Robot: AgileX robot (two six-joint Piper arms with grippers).
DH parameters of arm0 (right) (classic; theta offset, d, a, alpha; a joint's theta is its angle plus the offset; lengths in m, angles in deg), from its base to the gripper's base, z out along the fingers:
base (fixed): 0 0 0 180
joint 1: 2.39 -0.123 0 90
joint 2: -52.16 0 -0.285 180
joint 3: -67.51 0 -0.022 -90
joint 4: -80.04 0.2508 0 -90
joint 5: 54.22 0 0.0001 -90
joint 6: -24.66 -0.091 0 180
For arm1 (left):
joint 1: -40.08 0.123 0 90
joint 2: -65.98 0 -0.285 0
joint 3: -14.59 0 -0.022 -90
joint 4: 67.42 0.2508 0 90
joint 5: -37.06 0 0.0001 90
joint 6: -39.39 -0.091 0 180
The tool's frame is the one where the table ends.
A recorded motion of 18 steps. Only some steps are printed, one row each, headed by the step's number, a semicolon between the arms.
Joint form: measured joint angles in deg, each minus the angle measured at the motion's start. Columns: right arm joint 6, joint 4, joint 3, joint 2, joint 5, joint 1; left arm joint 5, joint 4, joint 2, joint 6, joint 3, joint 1.
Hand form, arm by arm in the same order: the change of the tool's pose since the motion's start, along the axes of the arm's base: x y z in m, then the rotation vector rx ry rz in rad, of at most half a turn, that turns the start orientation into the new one. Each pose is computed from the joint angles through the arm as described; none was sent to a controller.
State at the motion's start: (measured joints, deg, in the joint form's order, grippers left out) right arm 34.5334 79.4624 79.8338 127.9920 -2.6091 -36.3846; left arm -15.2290 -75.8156 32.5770 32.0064 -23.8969 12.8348
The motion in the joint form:
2: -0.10 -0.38 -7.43 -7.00 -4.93 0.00; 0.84 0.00 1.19 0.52 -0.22 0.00
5: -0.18 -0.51 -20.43 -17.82 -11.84 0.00; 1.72 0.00 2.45 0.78 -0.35 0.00
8: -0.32 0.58 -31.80 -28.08 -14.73 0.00; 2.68 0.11 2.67 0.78 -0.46 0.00
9: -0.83 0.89 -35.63 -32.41 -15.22 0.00; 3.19 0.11 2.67 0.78 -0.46 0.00
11: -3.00 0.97 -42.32 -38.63 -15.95 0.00; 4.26 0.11 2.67 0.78 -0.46 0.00
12: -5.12 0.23 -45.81 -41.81 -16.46 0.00; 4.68 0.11 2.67 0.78 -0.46 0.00
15: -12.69 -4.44 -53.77 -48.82 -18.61 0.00; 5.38 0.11 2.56 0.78 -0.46 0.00
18: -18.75 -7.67 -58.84 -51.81 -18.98 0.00; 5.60 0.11 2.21 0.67 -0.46 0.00
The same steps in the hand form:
2: -0.0242 -0.0168 -0.0056 0.0399 -0.0678 -0.0026; -0.0029 0.0016 0.0013 -0.0212 -0.0232 0.0069
5: -0.0581 -0.0396 -0.0308 0.0848 -0.1371 -0.0022; -0.0061 0.0034 0.0032 -0.0411 -0.0517 0.0113
8: -0.0899 -0.0597 -0.0631 0.1190 -0.1516 0.0035; -0.0059 0.0036 0.0041 -0.0488 -0.0686 0.0141
9: -0.1033 -0.0685 -0.0747 0.1399 -0.1583 0.0023; -0.0056 0.0035 0.0048 -0.0532 -0.0762 0.0153
11: -0.1191 -0.0790 -0.0997 0.1733 -0.1413 -0.0097; -0.0048 0.0033 0.0063 -0.0625 -0.0922 0.0177
12: -0.1257 -0.0843 -0.1135 0.1942 -0.1317 -0.0252; -0.0045 0.0032 0.0069 -0.0662 -0.0985 0.0187
15: -0.1363 -0.0963 -0.1452 0.2478 -0.1271 -0.0862; -0.0036 0.0029 0.0078 -0.0714 -0.1073 0.0203
18: -0.1374 -0.1003 -0.1692 0.2715 -0.0840 -0.1348; -0.0023 0.0023 0.0077 -0.0691 -0.1061 0.0199

